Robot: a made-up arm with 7 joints. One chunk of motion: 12 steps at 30 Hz.
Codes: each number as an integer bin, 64 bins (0 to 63) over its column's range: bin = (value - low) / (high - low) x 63, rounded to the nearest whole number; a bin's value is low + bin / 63 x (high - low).
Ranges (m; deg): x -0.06..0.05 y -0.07..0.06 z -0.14..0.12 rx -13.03..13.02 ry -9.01..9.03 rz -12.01..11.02
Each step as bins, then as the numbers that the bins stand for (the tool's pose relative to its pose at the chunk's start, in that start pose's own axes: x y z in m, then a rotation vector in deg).
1 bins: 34 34 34 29 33 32
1 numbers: -0.0006 0.0002 0.0003 -1.04 0.44 -0.31
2 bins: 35 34 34 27 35 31
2 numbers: 0.0011 0.0002 0.0003 -1.87 1.01 -0.68
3 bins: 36 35 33 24 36 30
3 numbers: 0.0029 0.0022 -0.0038 -3.11 1.30 -1.04
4 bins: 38 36 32 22 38 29
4 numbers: 0.0063 0.0043 -0.0079 -3.93 1.87 -1.41
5 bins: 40 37 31 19 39 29
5 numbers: 0.0098 0.0063 -0.0121 -5.17 2.16 -1.41
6 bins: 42 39 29 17 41 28
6 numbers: 0.0133 0.0105 -0.0203 -6.00 2.73 -1.77
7 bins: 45 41 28 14 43 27
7 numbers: 0.0186 0.0146 -0.0244 -7.24 3.30 -2.14
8 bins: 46 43 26 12 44 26
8 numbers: 0.0203 0.0187 -0.0327 -8.07 3.59 -2.51
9 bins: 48 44 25 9 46 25
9 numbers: 0.0238 0.0208 -0.0368 -9.31 4.16 -2.87
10 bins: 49 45 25 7 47 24
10 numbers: 0.0256 0.0229 -0.0368 -10.14 4.45 -3.24
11 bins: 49 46 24 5 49 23
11 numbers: 0.0256 0.0249 -0.0410 -10.96 5.02 -3.60
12 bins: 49 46 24 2 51 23
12 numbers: 0.0256 0.0249 -0.0410 -12.20 5.59 -3.60
